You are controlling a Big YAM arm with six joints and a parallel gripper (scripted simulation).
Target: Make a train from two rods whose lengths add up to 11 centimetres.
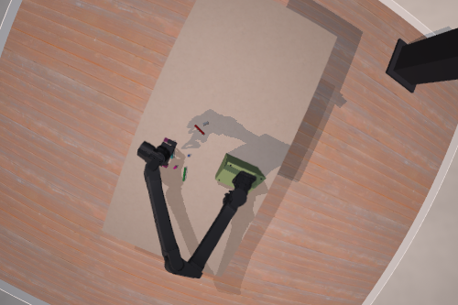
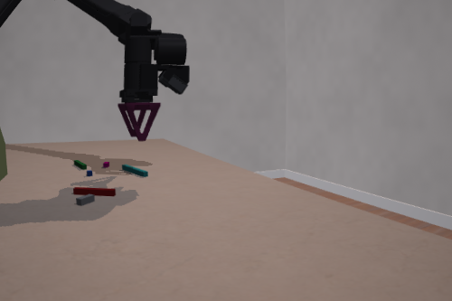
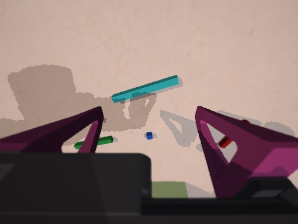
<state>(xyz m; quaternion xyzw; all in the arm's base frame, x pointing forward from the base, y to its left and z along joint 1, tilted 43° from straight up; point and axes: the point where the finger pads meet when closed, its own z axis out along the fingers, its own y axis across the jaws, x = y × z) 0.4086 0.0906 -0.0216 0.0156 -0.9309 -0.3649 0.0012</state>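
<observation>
Right now my hand is 210 mm to the left of the grey rod, 110 mm past it and 80 mm above it. The rest, counted from my hand: magenta rod 90 mm to the left, 80 mm below, 60 mm behind; then blue rod 110 mm behind, 80 mm below; then turquoise rod 80 mm below, 10 mm to the left, 10 mm behind.
</observation>
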